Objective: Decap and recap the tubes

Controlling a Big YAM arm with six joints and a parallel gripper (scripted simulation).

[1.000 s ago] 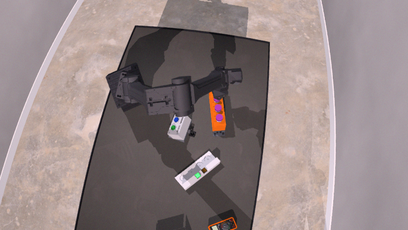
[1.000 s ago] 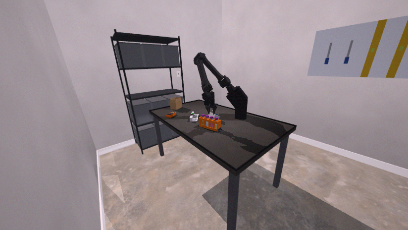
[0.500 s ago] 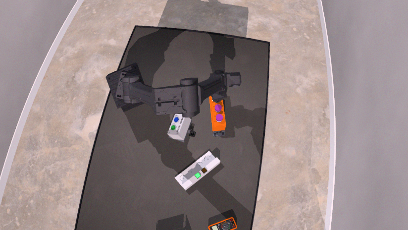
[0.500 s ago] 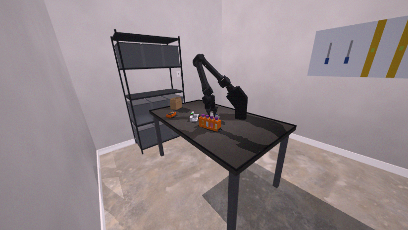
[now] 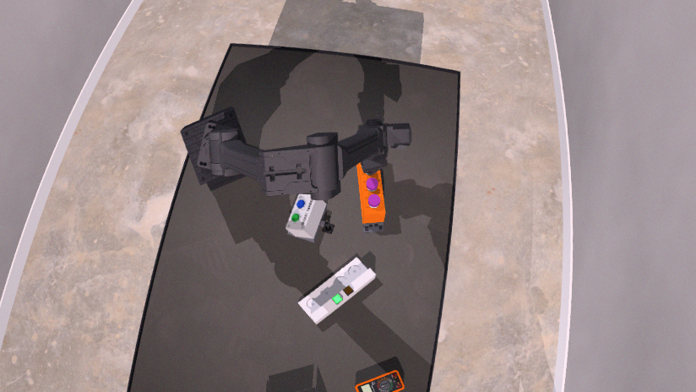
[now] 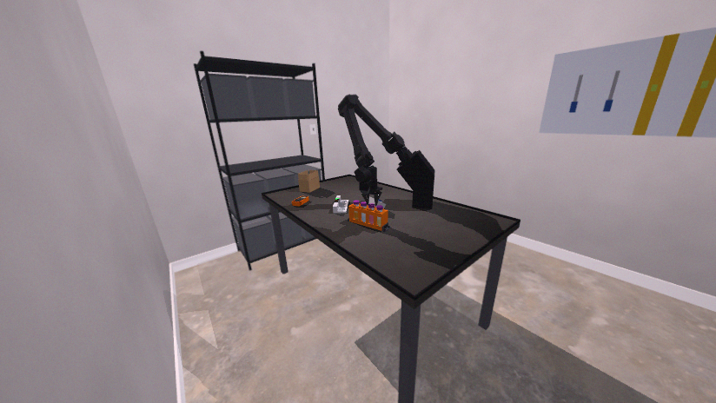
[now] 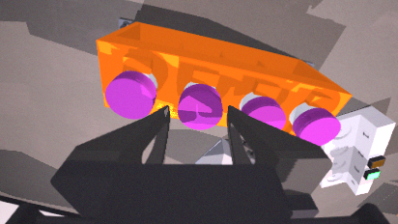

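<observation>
Right now the blue key is 19 cm behind my hand, 11 cm to the right of it and 6 cm below it. From my hand the other things lie so: green key (20 cm behind, 15 cm to the right, 6 cm below); cap (10 cm to the right, 2 cm ahead, 1 cm below); key housing (18 cm behind, 13 cm to the right, 7 cm below).
</observation>
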